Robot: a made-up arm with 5 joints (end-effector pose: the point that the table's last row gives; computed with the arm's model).
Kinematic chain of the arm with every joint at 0, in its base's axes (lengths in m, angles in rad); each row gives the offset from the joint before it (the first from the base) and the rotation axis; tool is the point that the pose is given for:
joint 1: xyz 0 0 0.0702 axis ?
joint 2: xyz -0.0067 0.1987 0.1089 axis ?
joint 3: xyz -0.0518 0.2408 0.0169 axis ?
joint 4: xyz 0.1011 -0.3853 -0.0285 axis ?
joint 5: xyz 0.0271 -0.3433 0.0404 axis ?
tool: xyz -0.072 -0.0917 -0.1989
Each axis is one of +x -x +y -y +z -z.
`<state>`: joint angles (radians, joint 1 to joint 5).
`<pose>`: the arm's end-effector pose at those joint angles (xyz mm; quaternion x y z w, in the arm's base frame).
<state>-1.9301 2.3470 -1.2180 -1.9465 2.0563</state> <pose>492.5 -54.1 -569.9 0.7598 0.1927 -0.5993 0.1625</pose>
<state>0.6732 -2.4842 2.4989 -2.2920 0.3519</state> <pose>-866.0 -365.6 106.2 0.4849 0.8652 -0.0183 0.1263</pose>
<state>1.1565 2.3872 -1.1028 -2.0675 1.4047</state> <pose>427.9 59.1 798.2 -0.4066 -0.5415 0.0375 0.7349</pose>
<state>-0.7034 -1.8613 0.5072 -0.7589 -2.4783</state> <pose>199.6 419.6 -435.5 -0.2600 -0.5578 -0.4464 0.6496</pose>
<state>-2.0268 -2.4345 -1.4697 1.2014 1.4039</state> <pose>555.6 69.4 280.1 -0.4063 -0.2652 0.0857 0.8702</pose>
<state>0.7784 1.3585 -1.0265 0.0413 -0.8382</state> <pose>-473.7 616.3 594.9 0.2524 0.2658 -0.6459 0.6697</pose>
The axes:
joint 1: +x
joint 2: -z
joint 3: +z
joint 4: -y
joint 5: -z

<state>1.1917 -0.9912 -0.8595 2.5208 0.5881</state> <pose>123.0 -326.6 -269.8 0.4445 -0.6988 -0.5573 0.0580</pose>
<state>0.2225 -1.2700 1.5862 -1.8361 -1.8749</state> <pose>48.7 909.9 283.7 0.4201 -0.6491 -0.5006 0.3892</pose>
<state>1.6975 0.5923 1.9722 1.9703 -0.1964</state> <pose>951.0 -200.2 570.8 -0.5997 0.7512 0.2600 0.0912</pose>
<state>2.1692 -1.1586 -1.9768 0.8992 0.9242</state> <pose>-662.4 268.8 -197.4 0.5235 0.4064 -0.7057 0.2506</pose>
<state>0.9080 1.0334 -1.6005 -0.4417 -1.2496</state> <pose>-329.2 701.9 831.2 0.5129 0.2017 -0.5944 0.5855</pose>
